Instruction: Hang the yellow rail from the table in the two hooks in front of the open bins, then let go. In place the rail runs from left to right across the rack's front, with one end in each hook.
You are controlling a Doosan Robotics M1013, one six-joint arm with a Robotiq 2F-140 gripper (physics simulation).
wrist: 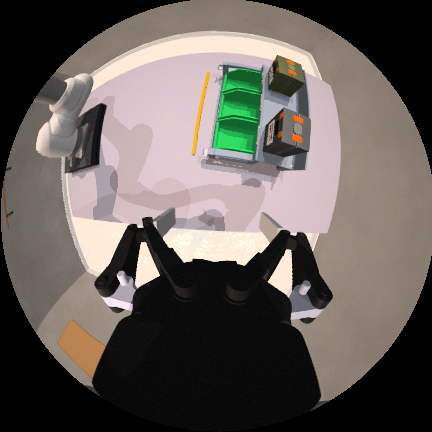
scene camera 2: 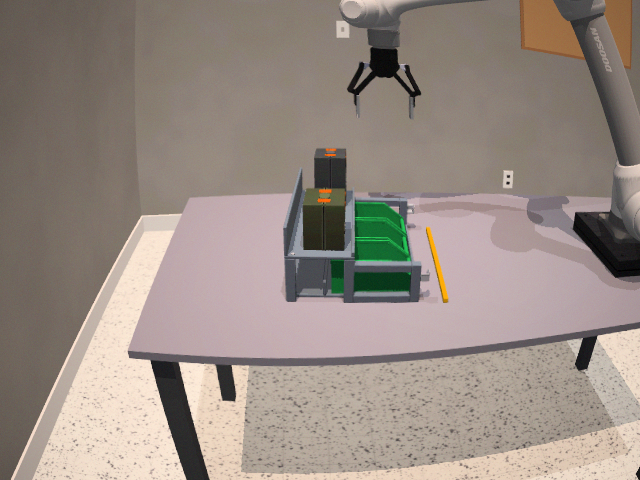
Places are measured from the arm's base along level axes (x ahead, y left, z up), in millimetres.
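Where they show: gripper, between the fingertips: (wrist: 217, 217) (scene camera 2: 385, 117); arm's base, origin of its link: (wrist: 77, 141).
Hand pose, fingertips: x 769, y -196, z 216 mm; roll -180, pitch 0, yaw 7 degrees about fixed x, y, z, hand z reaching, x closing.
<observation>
Things, the pixels of their top centre, and the offset from my fingertips. "*": a spot on its surface instead.
- yellow rail, centre of its top: (scene camera 2: 436, 258) (wrist: 200, 106) dy +317, dx -124, dz -263 mm
- far hook, a spot on its surface: (scene camera 2: 410, 209) * dy +128, dx -66, dz -216 mm
- olive case, centre of its top: (scene camera 2: 324, 195) (wrist: 291, 66) dy +435, dx +126, dz -74 mm
- dark grey case, centre of its top: (scene camera 2: 330, 152) (wrist: 297, 128) dy +204, dx +131, dz -49 mm
- grey back panel, a spot on its surface: (scene camera 2: 293, 211) * dy +373, dx +197, dz -135 mm
The yellow rail (scene camera 2: 437, 264) (wrist: 201, 114) lies flat on the table, a little apart from the rack's front and roughly along it. The grey rack (scene camera 2: 348, 279) (wrist: 235, 155) holds three open green bins (scene camera 2: 379, 250) (wrist: 237, 106) side by side. Two small light hooks stick out of its front: the near hook (scene camera 2: 424, 276) and the far hook (scene camera 2: 410, 209) in the scene view; no rail is in them. My gripper (scene camera 2: 384, 108) (wrist: 217, 217) is open and empty, high above the far side of the table, well above the rack and the rail.
An olive case (scene camera 2: 323, 222) (wrist: 286, 76) and a dark grey case (scene camera 2: 330, 167) (wrist: 287, 132) stand on the rack's upper shelf behind the bins and rise above it. A grey back panel (scene camera 2: 293, 211) edges the shelf. The robot's black base (scene camera 2: 602, 242) (wrist: 95, 145) stands on the table across from the rack's front.
</observation>
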